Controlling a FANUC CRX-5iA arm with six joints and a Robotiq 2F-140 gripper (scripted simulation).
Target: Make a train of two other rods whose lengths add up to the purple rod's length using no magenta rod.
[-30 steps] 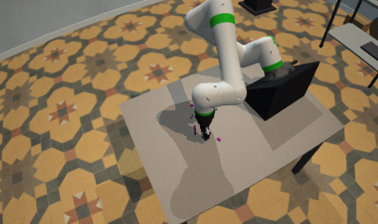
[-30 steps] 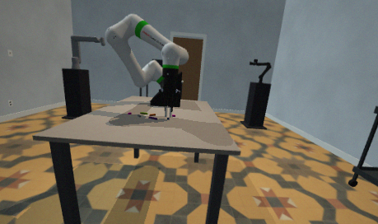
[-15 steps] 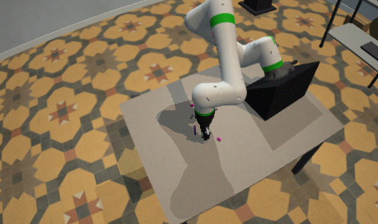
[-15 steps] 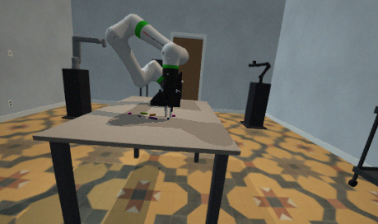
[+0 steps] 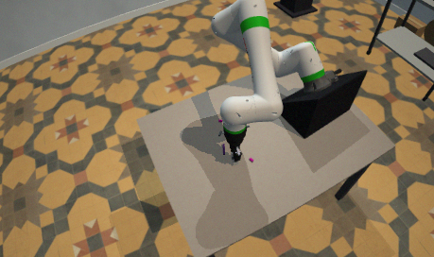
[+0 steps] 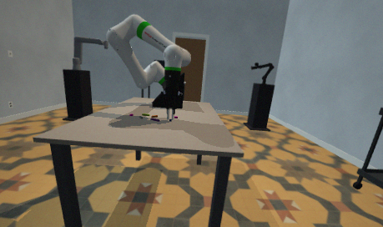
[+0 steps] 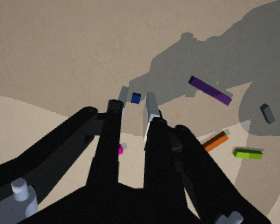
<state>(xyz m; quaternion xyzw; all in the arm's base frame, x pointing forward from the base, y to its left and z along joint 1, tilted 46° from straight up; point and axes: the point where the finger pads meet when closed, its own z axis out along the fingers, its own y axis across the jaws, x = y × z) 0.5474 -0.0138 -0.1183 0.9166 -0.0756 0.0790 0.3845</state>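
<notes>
My hand is 40 mm above the blue rod. Also, from my hand: grey rod 20 mm behind, 190 mm to the right, 40 mm below; then orange rod 60 mm behind, 110 mm to the right, 40 mm below; then purple rod 10 mm ahead, 90 mm to the right, 40 mm below.
</notes>
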